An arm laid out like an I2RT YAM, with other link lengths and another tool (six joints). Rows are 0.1 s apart.
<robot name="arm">
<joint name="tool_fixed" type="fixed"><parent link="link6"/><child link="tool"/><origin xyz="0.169 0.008 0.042" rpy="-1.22 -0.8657 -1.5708"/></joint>
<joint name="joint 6" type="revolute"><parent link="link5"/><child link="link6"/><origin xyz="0.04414 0 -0.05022" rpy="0 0 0"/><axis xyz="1 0 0"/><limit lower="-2.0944" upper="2.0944"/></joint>
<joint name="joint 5" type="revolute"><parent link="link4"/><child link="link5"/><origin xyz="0.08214 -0.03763 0.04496" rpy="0 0 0"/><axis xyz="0 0 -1"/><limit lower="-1.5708" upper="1.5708"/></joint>
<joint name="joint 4" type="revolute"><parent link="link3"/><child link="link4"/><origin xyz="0.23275 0.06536 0.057" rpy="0 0 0"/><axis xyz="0 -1 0"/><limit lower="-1.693" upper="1.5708"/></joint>
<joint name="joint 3" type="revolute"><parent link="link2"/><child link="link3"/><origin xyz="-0.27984 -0.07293 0" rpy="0 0 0"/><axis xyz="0 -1 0"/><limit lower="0" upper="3.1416"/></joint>
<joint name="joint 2" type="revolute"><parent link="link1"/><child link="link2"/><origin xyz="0.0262 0.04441 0.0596" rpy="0 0 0"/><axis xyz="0 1 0"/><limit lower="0" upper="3.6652"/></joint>
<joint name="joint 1" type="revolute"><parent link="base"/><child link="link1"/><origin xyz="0 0 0.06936" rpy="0 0 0"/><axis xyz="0 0 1"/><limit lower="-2.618" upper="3.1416"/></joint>
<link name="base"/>
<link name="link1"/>
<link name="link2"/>
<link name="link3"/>
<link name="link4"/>
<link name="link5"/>
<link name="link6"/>
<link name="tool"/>
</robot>
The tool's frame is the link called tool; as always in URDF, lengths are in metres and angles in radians.
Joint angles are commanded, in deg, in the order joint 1, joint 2, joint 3, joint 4, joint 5, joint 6. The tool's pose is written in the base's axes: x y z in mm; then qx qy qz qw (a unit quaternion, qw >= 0). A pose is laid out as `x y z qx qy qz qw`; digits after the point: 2 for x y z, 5 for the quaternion.
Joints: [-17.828, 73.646, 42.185, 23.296, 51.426, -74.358]
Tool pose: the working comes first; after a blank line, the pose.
Where each joint sits with the arm in this pose, in the base's axes (m; each line is computed from the numbers above, not from the rounded line before):
joint 1: 0.0000 0.0000 0.0694
joint 2: 0.0385 0.0343 0.1290
joint 3: -0.0588 -0.0110 0.3975
joint 4: 0.1785 -0.0187 0.3246
joint 5: 0.2505 -0.0814 0.3575
joint 6: 0.2591 -0.1204 0.3038
the tool: 0.3579 -0.2631 0.2877

357.93 -263.08 287.73 0.79944 -0.11533 0.41418 0.41958
